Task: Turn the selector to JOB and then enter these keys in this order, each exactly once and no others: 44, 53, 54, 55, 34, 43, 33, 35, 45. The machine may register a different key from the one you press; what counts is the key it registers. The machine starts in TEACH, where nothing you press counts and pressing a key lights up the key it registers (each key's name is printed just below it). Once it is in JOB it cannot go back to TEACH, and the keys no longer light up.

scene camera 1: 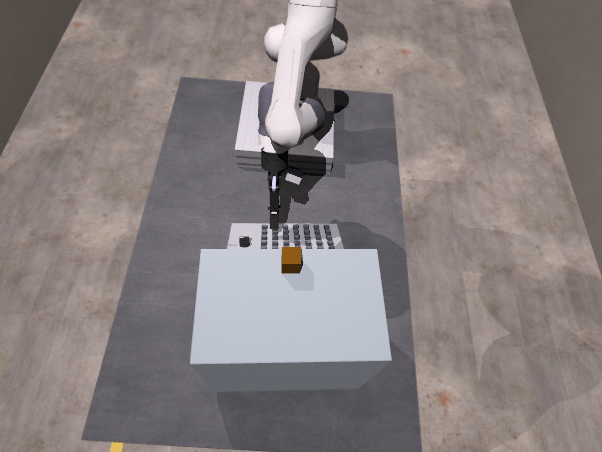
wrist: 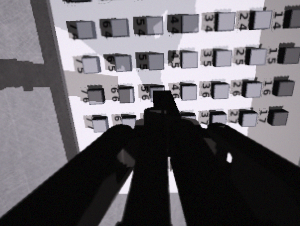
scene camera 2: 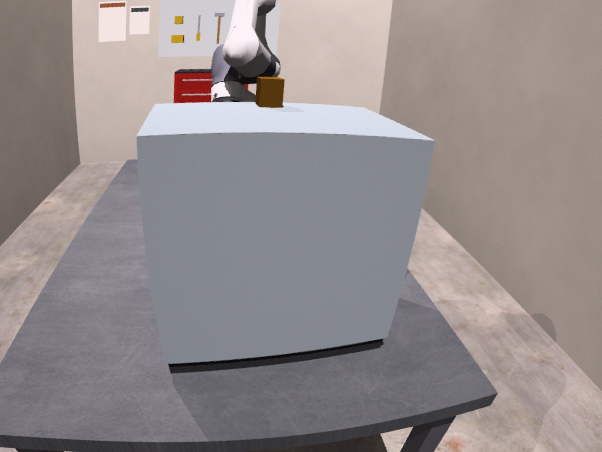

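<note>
My gripper [scene camera 1: 274, 227] is visible, and also at [wrist: 161, 104].
</note>
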